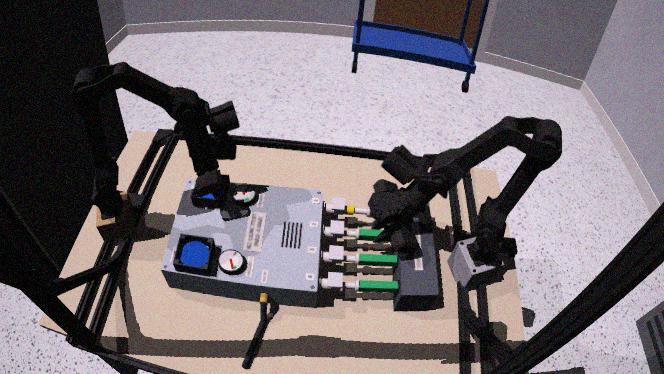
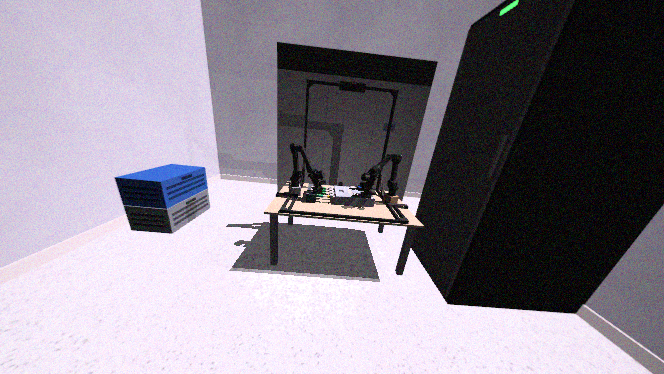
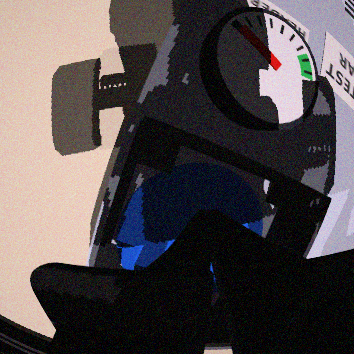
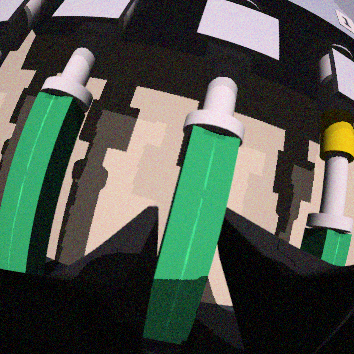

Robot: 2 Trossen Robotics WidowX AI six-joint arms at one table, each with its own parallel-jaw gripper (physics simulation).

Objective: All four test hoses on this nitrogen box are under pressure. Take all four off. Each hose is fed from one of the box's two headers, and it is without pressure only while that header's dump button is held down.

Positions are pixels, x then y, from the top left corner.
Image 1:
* left gripper: 215, 194
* right gripper: 372, 237
